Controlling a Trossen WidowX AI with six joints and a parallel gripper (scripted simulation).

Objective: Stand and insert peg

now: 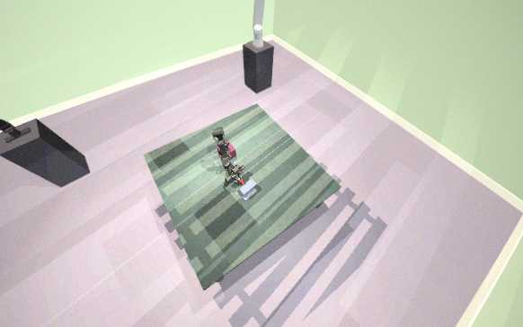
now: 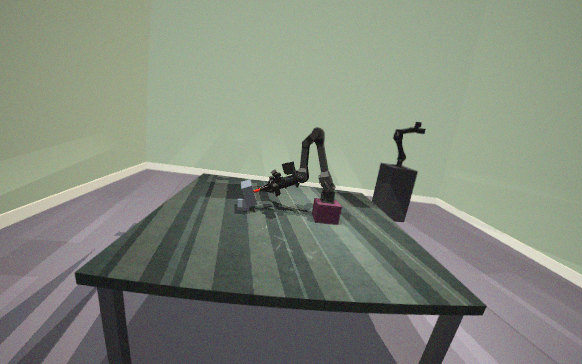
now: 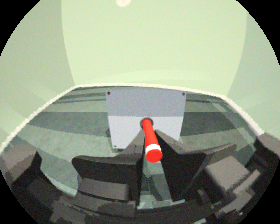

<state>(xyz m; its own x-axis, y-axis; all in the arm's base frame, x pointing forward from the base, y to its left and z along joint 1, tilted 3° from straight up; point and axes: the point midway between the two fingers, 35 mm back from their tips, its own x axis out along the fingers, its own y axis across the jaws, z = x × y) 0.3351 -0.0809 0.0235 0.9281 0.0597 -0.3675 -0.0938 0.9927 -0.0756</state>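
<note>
The grey sloped panel lies 5 cm ahead of my gripper tip and 2 cm below it. From my gripper tip the other things lie so: red peg 2 cm behind.
</note>
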